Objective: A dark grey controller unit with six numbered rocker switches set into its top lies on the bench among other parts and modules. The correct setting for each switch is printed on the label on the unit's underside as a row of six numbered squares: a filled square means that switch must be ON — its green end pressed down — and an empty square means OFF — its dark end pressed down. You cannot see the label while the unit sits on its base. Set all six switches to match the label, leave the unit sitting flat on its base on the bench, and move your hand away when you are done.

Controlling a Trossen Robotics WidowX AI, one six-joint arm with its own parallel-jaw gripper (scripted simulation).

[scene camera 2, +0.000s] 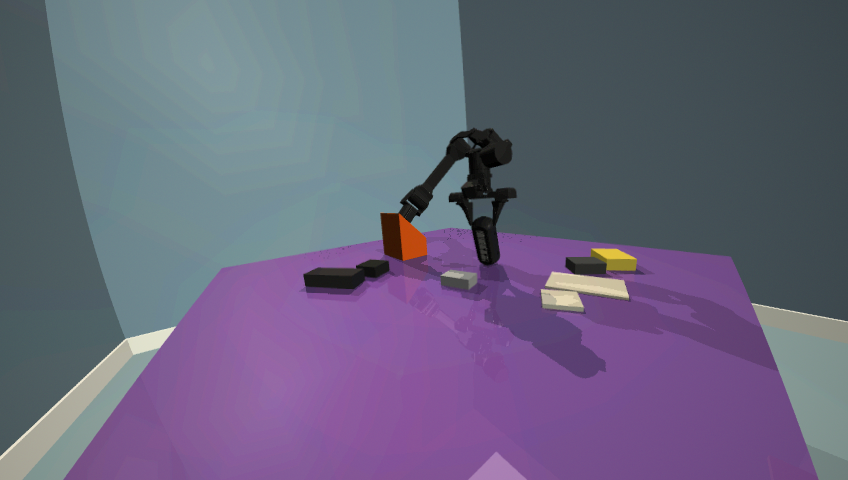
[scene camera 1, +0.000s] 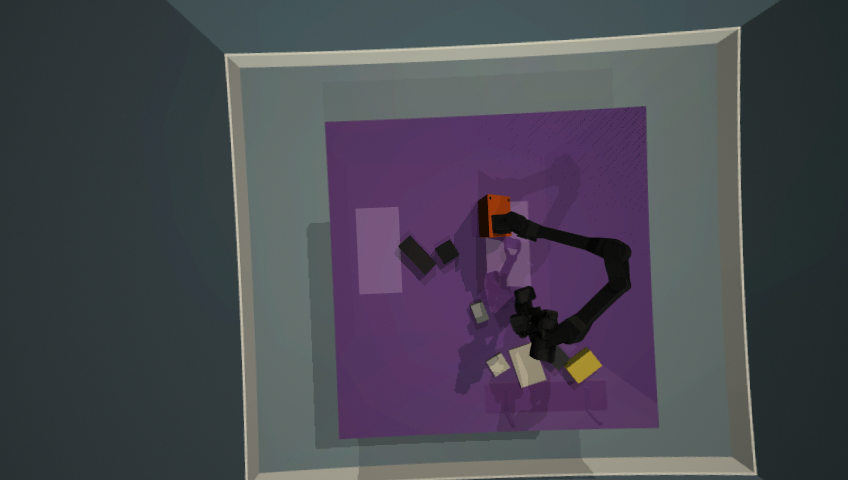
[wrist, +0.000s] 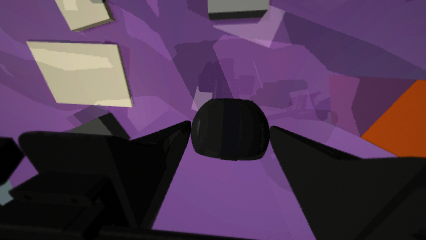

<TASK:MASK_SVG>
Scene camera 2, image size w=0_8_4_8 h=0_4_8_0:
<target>gripper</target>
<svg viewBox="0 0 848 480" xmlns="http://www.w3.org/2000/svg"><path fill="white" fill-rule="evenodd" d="M471 170L469 175L467 175L467 182L461 188L462 192L450 193L449 202L457 202L456 205L463 209L469 225L472 226L473 202L470 202L470 199L495 198L495 201L492 201L493 226L495 226L505 202L508 202L507 199L517 198L516 190L514 187L498 188L493 192L490 170Z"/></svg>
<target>yellow block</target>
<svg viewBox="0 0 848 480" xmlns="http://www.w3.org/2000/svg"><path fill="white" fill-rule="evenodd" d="M591 249L591 257L601 259L607 263L606 270L636 270L637 259L629 254L625 254L618 249Z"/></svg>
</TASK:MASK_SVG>
